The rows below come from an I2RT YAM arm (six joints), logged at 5 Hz.
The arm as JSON. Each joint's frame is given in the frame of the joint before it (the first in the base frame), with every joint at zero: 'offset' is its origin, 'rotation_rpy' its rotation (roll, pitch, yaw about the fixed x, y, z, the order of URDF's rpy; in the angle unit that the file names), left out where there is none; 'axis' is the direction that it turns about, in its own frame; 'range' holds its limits. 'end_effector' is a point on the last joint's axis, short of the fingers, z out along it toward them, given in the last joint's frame.
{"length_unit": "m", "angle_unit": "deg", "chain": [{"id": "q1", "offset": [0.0, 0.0, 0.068], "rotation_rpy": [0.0, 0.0, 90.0], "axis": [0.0, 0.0, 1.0], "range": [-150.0, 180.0]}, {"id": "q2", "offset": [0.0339, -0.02, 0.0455], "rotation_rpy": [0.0, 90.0, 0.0], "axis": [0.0, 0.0, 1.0], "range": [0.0, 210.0]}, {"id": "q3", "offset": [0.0, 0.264, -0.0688], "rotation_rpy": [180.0, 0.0, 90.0], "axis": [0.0, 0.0, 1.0], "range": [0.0, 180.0]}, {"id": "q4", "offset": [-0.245, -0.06, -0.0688], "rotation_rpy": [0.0, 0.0, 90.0], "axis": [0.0, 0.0, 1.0], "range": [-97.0, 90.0]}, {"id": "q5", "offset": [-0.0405, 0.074, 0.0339], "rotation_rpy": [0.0, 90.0, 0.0], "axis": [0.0, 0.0, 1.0], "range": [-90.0, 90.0]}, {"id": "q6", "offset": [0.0, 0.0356, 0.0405], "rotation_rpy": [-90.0, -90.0, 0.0], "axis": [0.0, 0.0, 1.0], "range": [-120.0, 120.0]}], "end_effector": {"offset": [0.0, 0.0, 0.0]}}
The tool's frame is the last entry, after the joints.
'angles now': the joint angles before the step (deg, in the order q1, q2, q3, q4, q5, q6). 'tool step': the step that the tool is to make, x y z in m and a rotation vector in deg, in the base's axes. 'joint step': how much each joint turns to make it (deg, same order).
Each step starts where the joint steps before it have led.
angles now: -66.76 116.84 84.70 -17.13 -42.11 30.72
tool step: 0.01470 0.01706 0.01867 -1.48 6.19 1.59
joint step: 3.03 -2.48 2.12 -8.14 5.76 -3.62
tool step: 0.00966 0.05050 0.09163 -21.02 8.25 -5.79
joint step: 6.15 -14.96 -1.30 -0.91 20.82 -3.84
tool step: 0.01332 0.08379 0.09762 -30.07 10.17 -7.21
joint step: 12.67 -14.32 1.02 2.27 30.66 -12.63
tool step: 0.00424 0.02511 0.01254 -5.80 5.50 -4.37
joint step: 4.82 -2.29 0.14 -1.03 11.50 -4.30
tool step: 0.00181 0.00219 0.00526 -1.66 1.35 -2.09
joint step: 0.84 0.35 1.25 -0.36 3.49 -1.09
